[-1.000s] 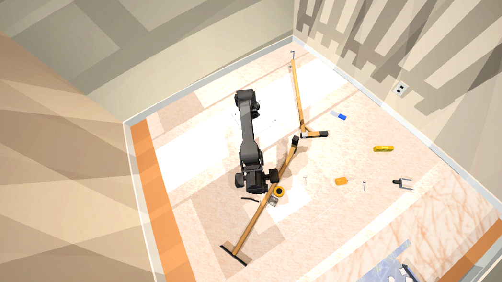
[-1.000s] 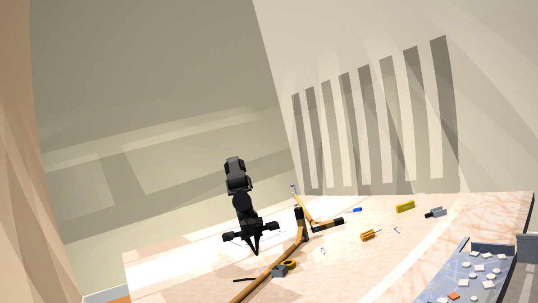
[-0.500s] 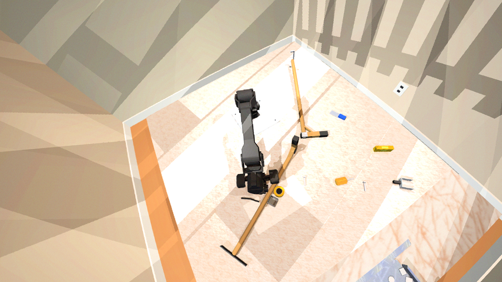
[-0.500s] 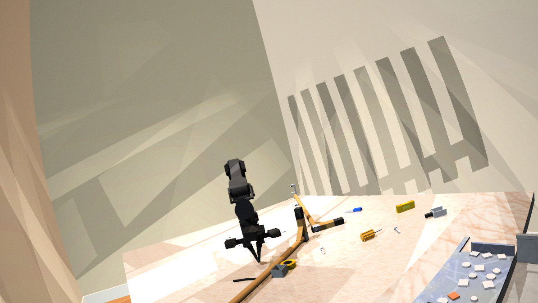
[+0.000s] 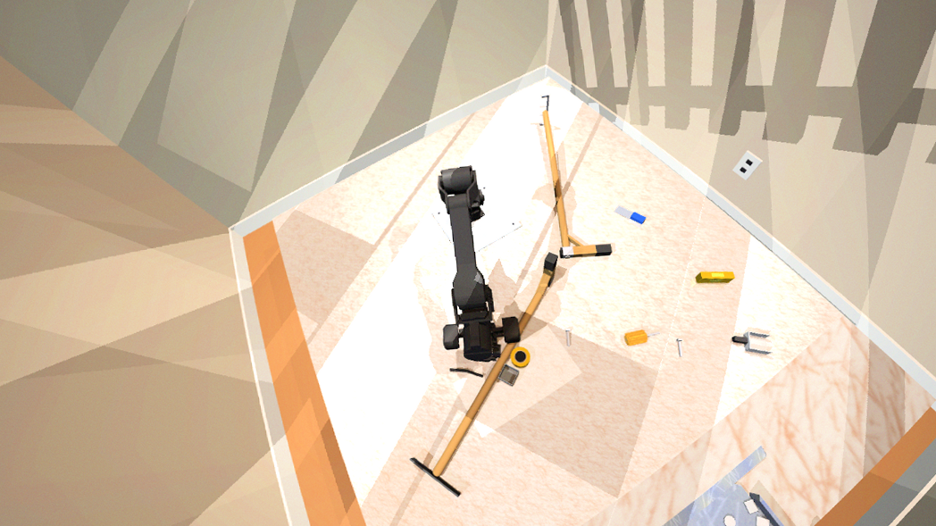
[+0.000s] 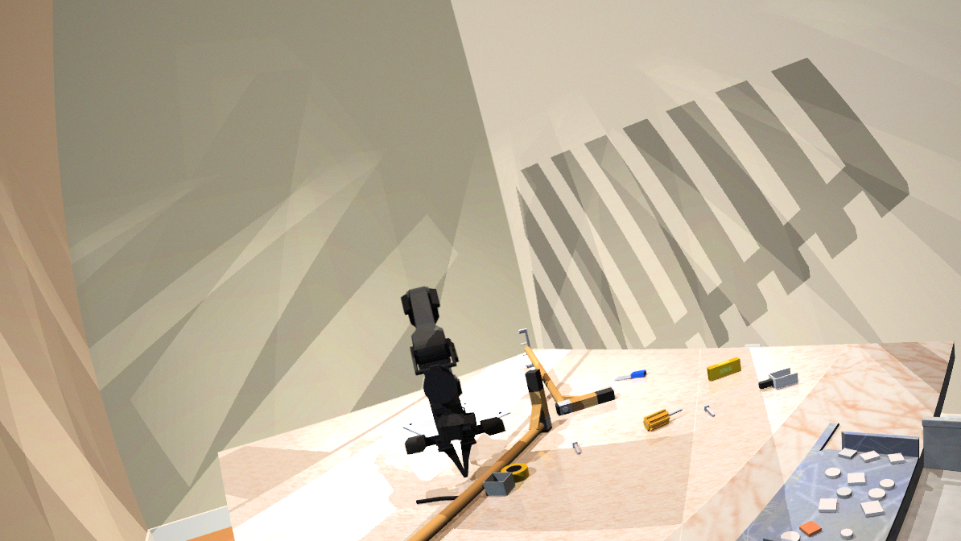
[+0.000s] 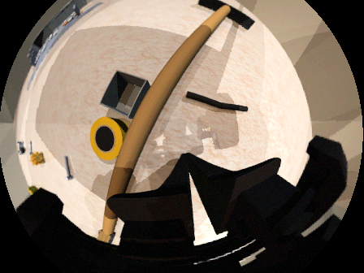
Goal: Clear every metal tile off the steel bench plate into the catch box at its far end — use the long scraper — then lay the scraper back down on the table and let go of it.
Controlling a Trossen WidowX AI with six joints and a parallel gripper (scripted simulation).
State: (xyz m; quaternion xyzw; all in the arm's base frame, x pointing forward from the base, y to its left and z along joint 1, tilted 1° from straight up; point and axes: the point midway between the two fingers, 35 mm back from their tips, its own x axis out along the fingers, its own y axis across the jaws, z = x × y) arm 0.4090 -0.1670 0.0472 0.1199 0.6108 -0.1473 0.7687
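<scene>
Now: the long scraper 60 mm ahead of my gripper tip, 50 mm above it and 10 mm to the left of it. Also, from my gripper tip: grey box (90 mm ahead, 20 mm to the left); yellow tape roll (70 mm to the left, 70 mm ahead); black strip (70 mm to the right, 30 mm ahead, 10 mm below).
</scene>
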